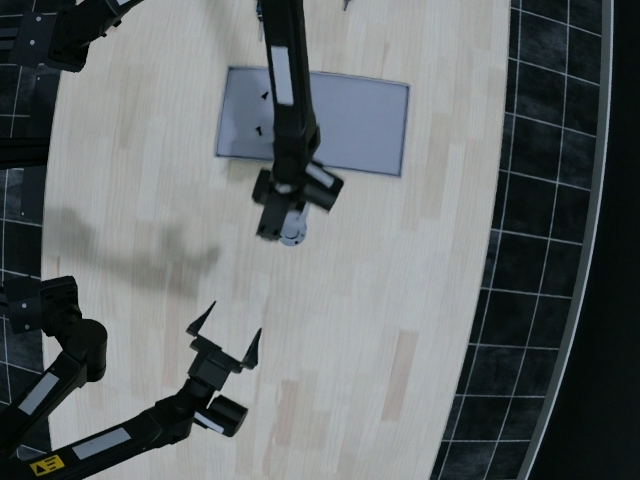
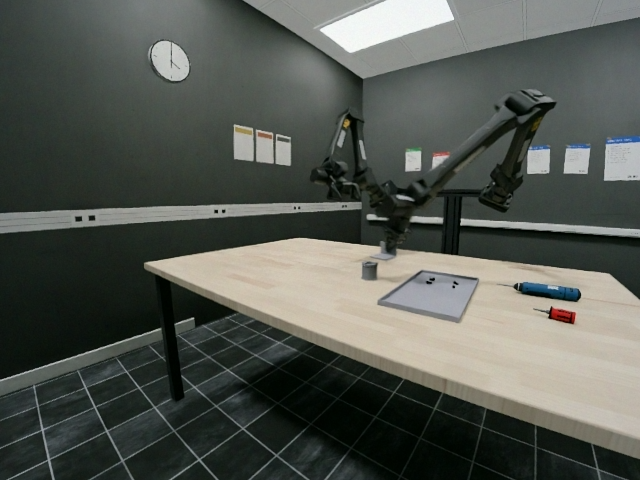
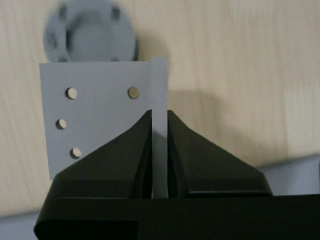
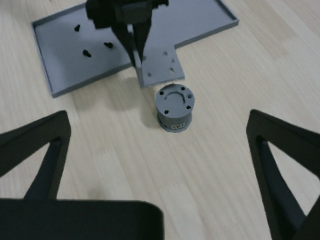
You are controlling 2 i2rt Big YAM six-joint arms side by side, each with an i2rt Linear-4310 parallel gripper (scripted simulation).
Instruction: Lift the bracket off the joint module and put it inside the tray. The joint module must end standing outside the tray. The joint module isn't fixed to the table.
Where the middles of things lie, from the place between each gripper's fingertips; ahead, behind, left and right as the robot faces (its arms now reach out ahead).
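Labels:
From my left hand: grey tray [image 2: 439, 296], 60 mm ahead, 180 mm to the left, 100 mm below. Grey bracket [image 3: 103, 109], 10 mm to the right, 30 mm ahead, 10 mm below.
From my right hand [image 1: 238, 313]: grey bracket, 19 cm to the left, 8 cm ahead, 20 cm below. Grey tray, 38 cm to the left, 11 cm ahead, 29 cm below.

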